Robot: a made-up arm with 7 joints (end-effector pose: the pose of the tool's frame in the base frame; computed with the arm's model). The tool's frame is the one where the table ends.
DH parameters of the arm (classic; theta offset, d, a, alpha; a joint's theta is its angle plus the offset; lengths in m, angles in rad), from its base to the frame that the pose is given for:
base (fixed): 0 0 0 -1.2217
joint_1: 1.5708 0 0 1.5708
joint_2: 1.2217 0 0 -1.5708
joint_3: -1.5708 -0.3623 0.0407 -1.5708
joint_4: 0 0 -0.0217 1.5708
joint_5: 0 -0.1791 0 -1.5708
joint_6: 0 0 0 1.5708
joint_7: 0 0 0 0
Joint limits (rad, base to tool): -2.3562..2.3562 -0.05..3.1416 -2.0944..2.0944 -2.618..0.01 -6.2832..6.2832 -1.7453..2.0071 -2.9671..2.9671
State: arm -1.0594 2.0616 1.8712 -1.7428 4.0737 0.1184 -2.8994
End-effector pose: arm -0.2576 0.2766 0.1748 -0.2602 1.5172 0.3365
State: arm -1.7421 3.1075 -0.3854 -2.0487 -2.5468 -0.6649 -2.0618
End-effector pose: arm -0.2775 0.1228 0.2035 1.5471 -2.4303 0.4222
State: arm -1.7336 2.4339 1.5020 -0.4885 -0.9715 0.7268 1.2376
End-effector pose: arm -0.3491 0.4026 0.0934 0.1925 1.4329 -1.7685
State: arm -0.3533 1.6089 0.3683 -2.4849 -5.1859 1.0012 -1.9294
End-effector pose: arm 0.1513 0.2125 0.1206 -1.9136 0.4874 2.3561
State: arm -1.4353 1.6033 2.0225 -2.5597 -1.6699 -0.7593 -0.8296
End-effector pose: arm -0.0732 0.2622 0.0324 1.7992 1.6631 1.5966
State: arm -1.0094 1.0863 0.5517 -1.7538 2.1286 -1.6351 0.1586
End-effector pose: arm 0.2543 0.2810 0.1685 1.0788 1.2735 -0.8523
